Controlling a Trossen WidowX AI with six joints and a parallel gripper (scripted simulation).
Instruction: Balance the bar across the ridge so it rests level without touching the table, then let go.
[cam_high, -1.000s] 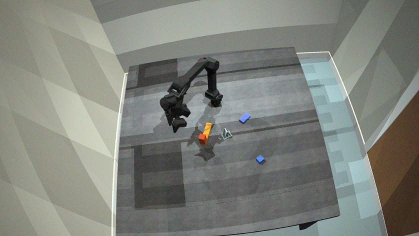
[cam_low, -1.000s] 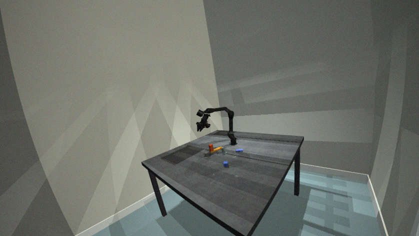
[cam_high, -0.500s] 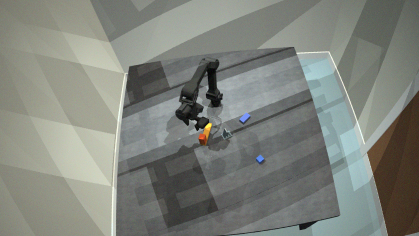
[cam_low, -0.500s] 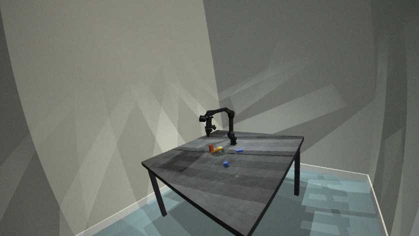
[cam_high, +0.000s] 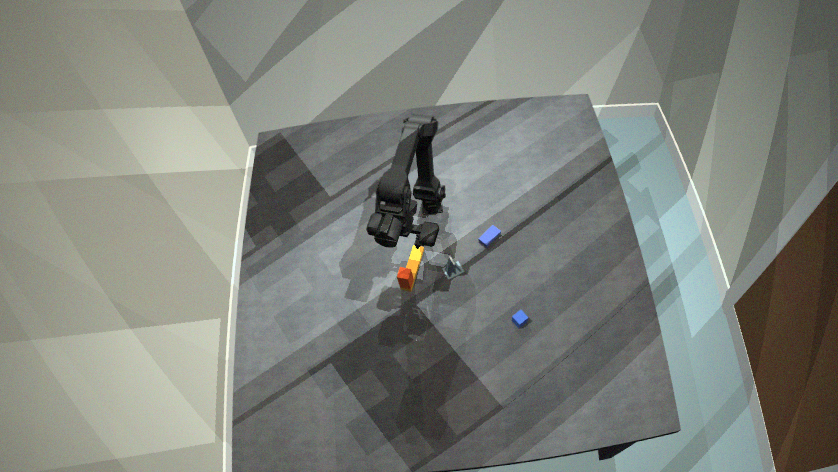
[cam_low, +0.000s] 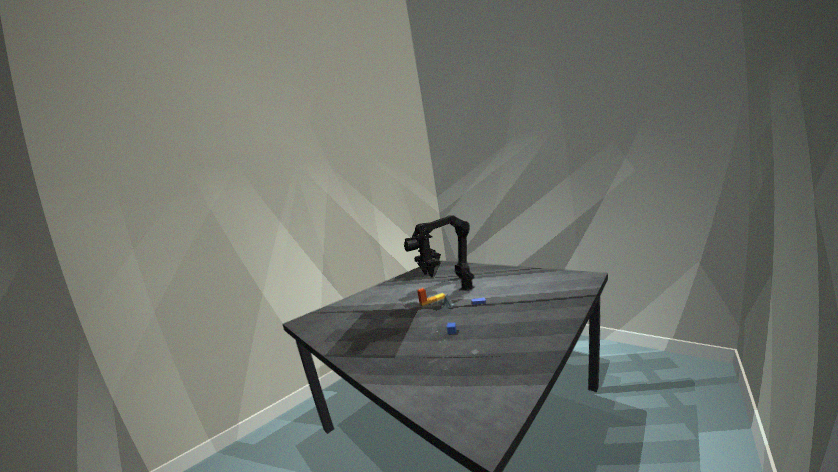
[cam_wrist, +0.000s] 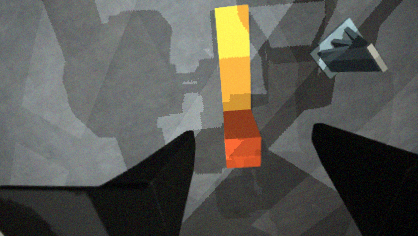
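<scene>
My gripper tip is 8 cm past the flat blue block, 24 cm to the right of it and 14 cm above it. Also, from my gripper tip: small blue cube (21 cm ahead, 30 cm to the left, 13 cm below).
</scene>
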